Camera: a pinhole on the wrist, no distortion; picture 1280 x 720 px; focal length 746.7 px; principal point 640.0 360.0 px. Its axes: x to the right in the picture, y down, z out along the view. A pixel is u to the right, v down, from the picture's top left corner.
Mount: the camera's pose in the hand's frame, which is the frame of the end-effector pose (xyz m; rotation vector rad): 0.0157 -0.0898 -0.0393 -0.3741 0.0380 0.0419
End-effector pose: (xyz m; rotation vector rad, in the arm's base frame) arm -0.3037 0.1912 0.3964 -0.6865 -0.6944 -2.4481
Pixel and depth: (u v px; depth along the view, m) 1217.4 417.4 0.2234
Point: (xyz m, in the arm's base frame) -0.3903 0.2090 0.6284
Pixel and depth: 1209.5 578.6 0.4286
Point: -0.3541 0.1089 0.8859
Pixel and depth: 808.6 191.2 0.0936
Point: -0.3594 0.2655 0.4357
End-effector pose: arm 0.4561 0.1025 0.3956 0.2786 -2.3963 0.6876
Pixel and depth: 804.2 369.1 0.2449
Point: 0.3002 0.0043 0.3172
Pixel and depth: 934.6 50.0 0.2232
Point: 0.2975 -0.0845 0.3710
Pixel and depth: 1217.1 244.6 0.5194
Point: -0.1314 -0.1224 0.3446
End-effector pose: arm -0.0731 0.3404 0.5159 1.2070 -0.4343 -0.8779
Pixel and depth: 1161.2 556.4 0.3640
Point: -0.0355 -0.0179 0.6890
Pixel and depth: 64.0 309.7 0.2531
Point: -0.3342 0.3405 0.5933
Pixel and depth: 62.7 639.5 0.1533
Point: -0.1914 0.3659 0.5748
